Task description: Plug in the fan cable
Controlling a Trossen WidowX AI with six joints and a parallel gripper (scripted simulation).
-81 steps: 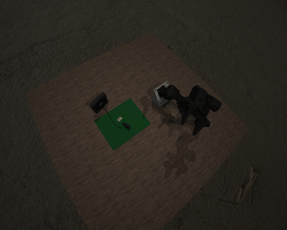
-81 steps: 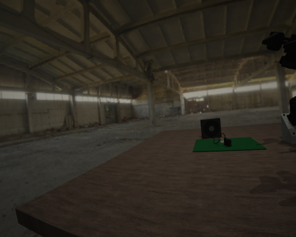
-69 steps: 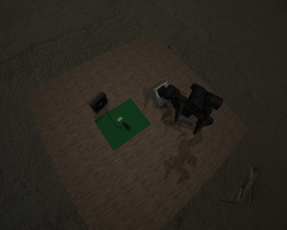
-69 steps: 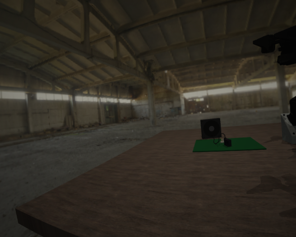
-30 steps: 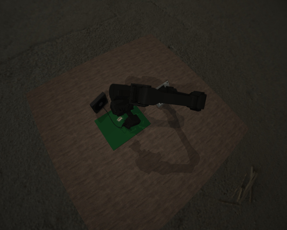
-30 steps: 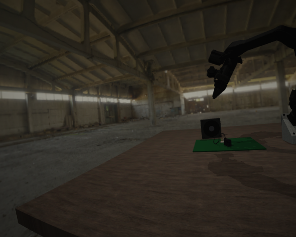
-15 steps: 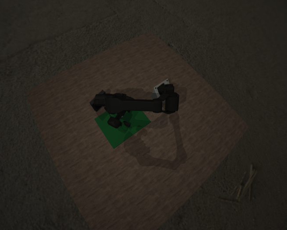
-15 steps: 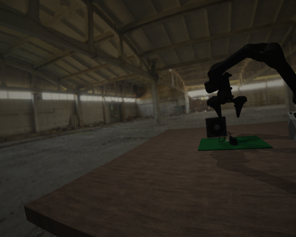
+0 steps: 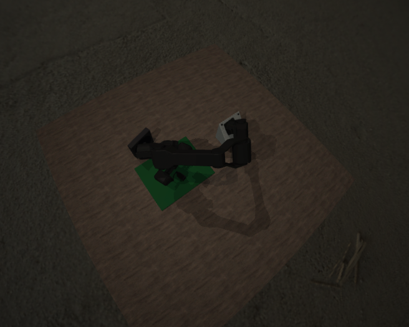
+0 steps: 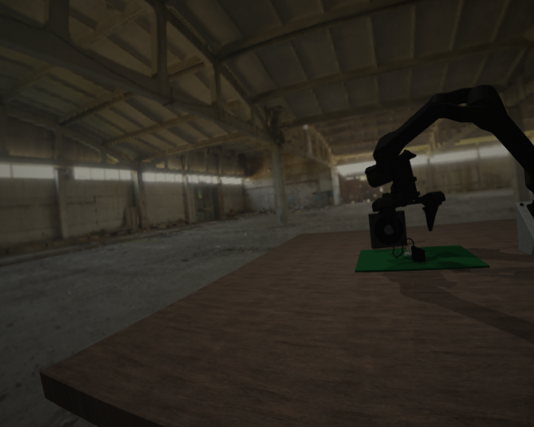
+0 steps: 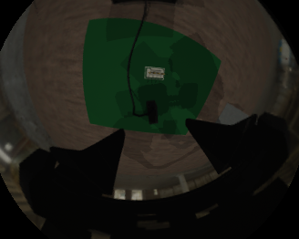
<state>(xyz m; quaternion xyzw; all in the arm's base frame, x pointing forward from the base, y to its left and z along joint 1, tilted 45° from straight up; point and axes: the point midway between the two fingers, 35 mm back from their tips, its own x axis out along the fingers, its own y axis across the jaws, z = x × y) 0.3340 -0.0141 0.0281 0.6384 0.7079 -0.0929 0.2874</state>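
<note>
My gripper tip is now 6 cm above the black plug and 1 cm to the right of it. The rest, counted from my gripper tip: green board (9 cm below, 4 cm to the right); black fan (22 cm to the right, 5 cm ahead, 2 cm below); pale four-pin fan header (8 cm below, 7 cm to the right).
</note>
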